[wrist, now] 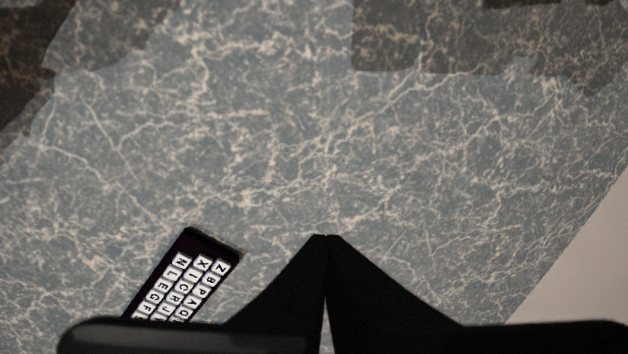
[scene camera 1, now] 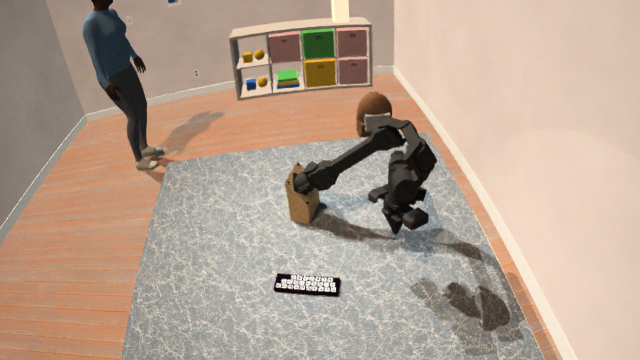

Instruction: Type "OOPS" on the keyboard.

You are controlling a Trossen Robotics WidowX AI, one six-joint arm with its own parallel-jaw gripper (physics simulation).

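Where they show: gripper, between the fingertips: (wrist: 324, 247) (scene camera 1: 395, 233); arm's base, origin of its link: (scene camera 1: 299, 184).
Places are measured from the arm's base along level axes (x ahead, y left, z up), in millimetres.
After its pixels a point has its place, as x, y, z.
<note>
A small black keyboard (scene camera 1: 307, 285) {340, 6, -121} (wrist: 185, 280) {337, 53, -122} with white letter keys lies flat on the grey-blue marbled surface, front middle in the scene view. In the wrist view it shows at the lower left, slanted, and its lower end is hidden behind the gripper's body. Keys such as Z, X, N, B, P, A and Q can be seen there; an O key cannot be made out. My gripper (scene camera 1: 396, 233) {332, 257, 81} (wrist: 324, 247) {332, 257, 81} is shut with its fingertips together and nothing between them. It points down, behind and to the right of the keyboard in the scene view, apart from it.
The arm's wooden base block (scene camera 1: 302, 202) {52, 5, -37} stands on the marbled surface (scene camera 1: 210, 240) {122, -344, -136} behind the keyboard. A brown round-topped object (scene camera 1: 374, 105) is behind the arm. A wall runs along the right. A person (scene camera 1: 112, 55) stands at the back left, and a cubby shelf (scene camera 1: 300, 26) at the back.
</note>
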